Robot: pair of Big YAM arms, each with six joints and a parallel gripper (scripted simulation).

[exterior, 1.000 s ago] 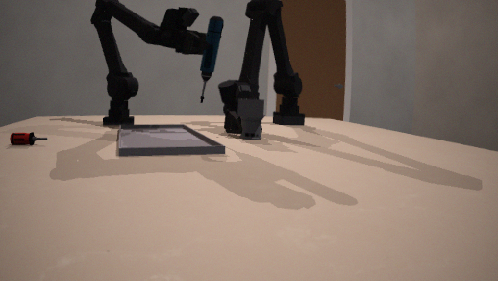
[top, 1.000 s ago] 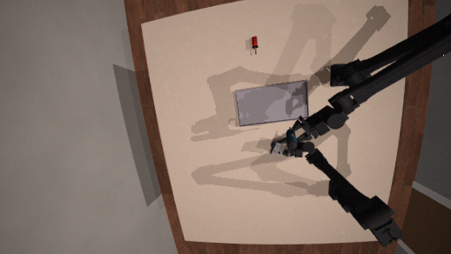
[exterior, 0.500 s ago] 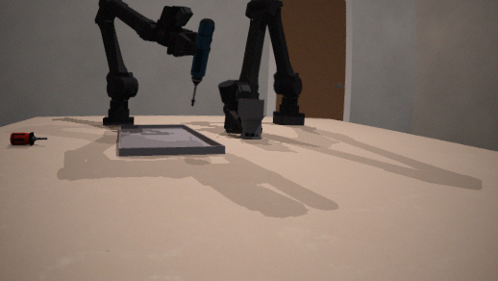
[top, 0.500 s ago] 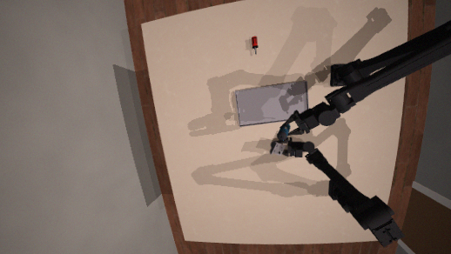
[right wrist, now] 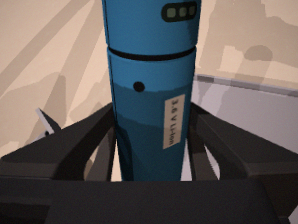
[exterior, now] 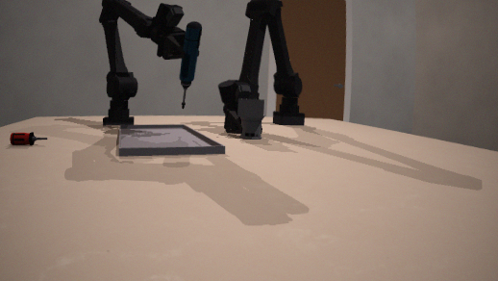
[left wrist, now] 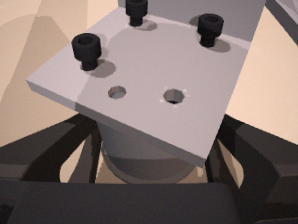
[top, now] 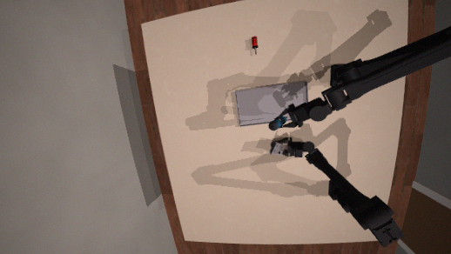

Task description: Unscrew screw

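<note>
The grey joint module lies 1 cm above my left hand. From my left hand the other things lie so: grey bracket 5 cm above; screwdriver bit 4 cm behind, 19 cm to the right, 9 cm above; shallow grey tray 1 cm ahead, 26 cm to the right, 2 cm below.
</note>
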